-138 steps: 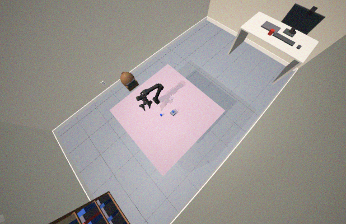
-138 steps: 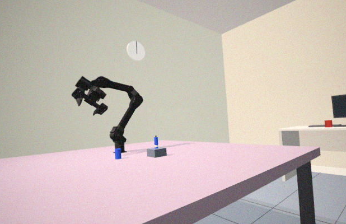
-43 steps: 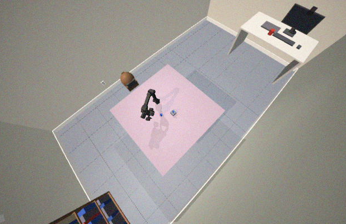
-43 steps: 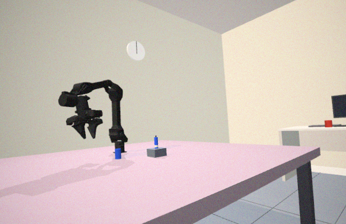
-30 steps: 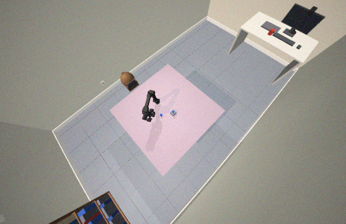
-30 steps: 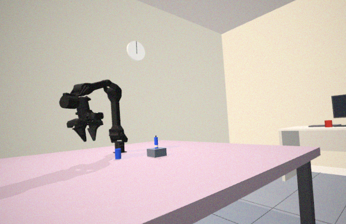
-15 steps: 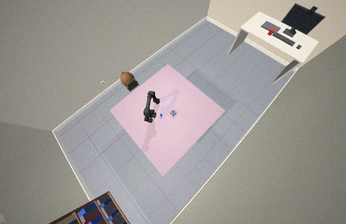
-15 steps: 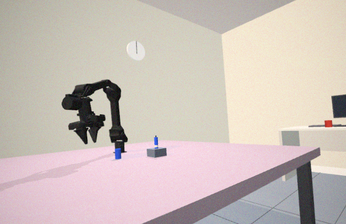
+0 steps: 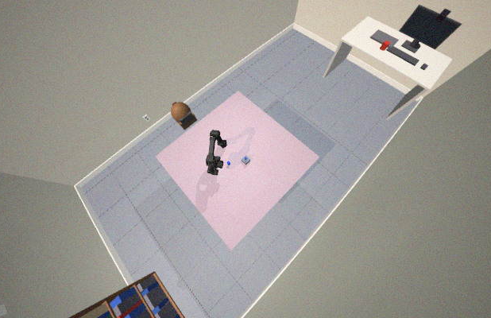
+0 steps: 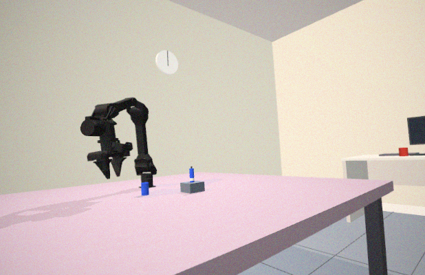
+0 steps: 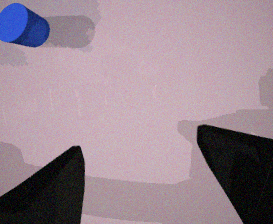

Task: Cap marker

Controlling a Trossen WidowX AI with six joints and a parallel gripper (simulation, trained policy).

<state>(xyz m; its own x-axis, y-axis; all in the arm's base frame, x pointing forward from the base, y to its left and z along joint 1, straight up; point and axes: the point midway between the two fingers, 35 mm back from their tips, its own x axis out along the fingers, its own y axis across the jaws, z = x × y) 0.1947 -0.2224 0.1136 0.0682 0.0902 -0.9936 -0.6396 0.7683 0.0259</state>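
My gripper tip is now 20 mm short of the blue cap, 110 mm to the right of it and 60 mm above it. Also, from my gripper tip: grey holder block 120 mm ahead, 270 mm to the left, 60 mm below.
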